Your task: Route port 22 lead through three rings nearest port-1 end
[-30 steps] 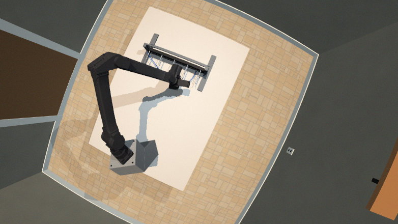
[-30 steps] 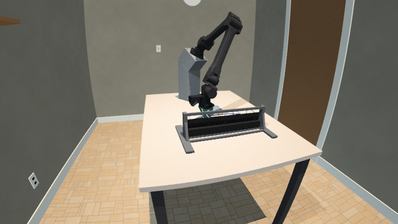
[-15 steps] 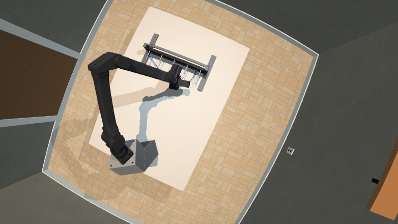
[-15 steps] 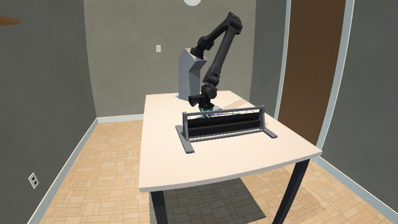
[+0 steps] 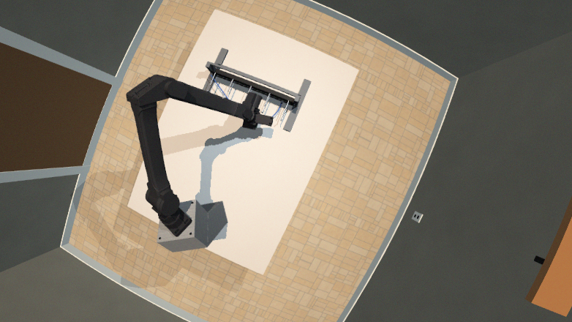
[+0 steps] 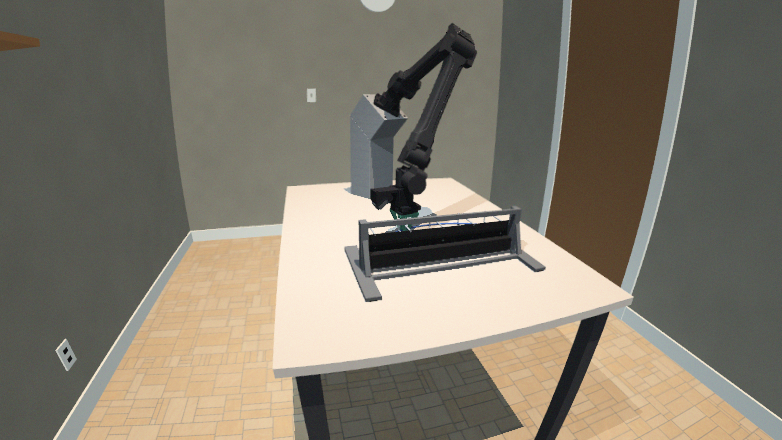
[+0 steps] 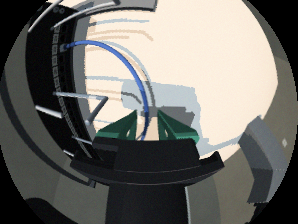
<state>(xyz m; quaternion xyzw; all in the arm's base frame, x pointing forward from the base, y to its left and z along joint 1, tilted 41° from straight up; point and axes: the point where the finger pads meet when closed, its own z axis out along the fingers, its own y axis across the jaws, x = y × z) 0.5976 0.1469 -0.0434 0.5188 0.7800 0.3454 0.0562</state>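
Right now the grey rack is 130 mm ahead of my hand, 120 mm to the left of it and 30 mm above it.
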